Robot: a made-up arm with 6 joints.
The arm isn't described. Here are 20 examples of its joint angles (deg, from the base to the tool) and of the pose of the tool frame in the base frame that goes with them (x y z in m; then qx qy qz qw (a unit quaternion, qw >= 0)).
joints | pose
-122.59 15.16 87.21 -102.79 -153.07 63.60 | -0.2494 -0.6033 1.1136 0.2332 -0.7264 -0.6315 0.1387
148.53 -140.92 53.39 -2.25 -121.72 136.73 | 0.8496 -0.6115 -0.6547 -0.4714 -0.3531 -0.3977 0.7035
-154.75 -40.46 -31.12 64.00 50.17 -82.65 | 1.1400 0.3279 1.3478 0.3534 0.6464 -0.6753 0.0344
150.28 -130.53 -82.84 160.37 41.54 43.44 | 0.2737 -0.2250 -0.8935 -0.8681 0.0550 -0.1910 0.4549
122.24 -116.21 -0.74 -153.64 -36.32 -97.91 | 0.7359 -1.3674 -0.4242 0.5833 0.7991 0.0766 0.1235
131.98 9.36 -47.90 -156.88 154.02 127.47 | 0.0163 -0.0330 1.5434 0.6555 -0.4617 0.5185 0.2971
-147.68 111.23 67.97 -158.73 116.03 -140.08 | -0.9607 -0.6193 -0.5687 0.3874 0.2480 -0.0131 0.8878
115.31 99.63 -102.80 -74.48 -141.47 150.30 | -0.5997 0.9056 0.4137 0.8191 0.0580 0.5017 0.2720
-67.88 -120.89 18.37 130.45 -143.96 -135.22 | -0.4986 1.1901 -0.2583 -0.2925 0.1239 0.6406 0.6991
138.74 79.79 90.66 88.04 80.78 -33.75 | -1.0293 0.5834 -0.0632 -0.3270 -0.2324 0.3511 0.8461
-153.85 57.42 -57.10 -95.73 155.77 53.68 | -0.9093 -0.4237 1.1532 -0.0777 -0.5745 -0.3172 0.7505
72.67 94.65 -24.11 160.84 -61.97 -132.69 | 0.4694 1.6429 0.1880 -0.0322 -0.5848 -0.6353 0.5033
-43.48 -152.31 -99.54 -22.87 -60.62 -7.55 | 0.1839 0.0229 -0.8026 -0.0133 0.8538 0.3840 0.3513
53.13 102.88 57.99 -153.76 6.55 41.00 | 0.7449 1.0262 -0.6422 0.4451 -0.6984 0.3989 0.3937
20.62 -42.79 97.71 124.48 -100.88 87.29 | -0.2147 -0.1680 1.2317 -0.2813 -0.8019 0.2769 0.4484
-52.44 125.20 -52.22 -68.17 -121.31 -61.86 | 0.9606 -0.8962 -0.2191 -0.3907 0.6041 -0.5192 0.4613
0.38 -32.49 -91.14 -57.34 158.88 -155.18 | -0.8528 0.0046 1.0067 0.1702 0.9139 -0.0166 0.3681
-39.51 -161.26 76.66 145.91 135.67 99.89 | -0.4988 0.5560 -0.8157 -0.2251 -0.8121 -0.4677 0.2665
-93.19 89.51 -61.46 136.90 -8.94 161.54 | -0.0548 -1.4469 0.8071 0.5698 0.6350 -0.1677 0.4941
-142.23 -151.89 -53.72 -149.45 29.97 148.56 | 0.1408 0.0993 -1.2635 0.7774 -0.0598 0.3426 0.5242
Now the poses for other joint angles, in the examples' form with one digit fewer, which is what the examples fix.
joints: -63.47 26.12 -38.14 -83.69 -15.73 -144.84
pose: 0.248 -0.286 1.854 -0.656 0.267 0.706 0.018
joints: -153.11 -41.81 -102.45 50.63 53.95 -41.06
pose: 1.063 0.327 0.659 0.003 -0.619 0.773 0.140
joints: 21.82 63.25 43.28 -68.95 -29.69 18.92
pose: 1.434 0.731 0.484 0.373 -0.844 -0.333 0.192
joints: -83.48 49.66 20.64 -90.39 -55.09 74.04
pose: 0.355 -1.393 1.063 0.159 0.860 0.446 0.192
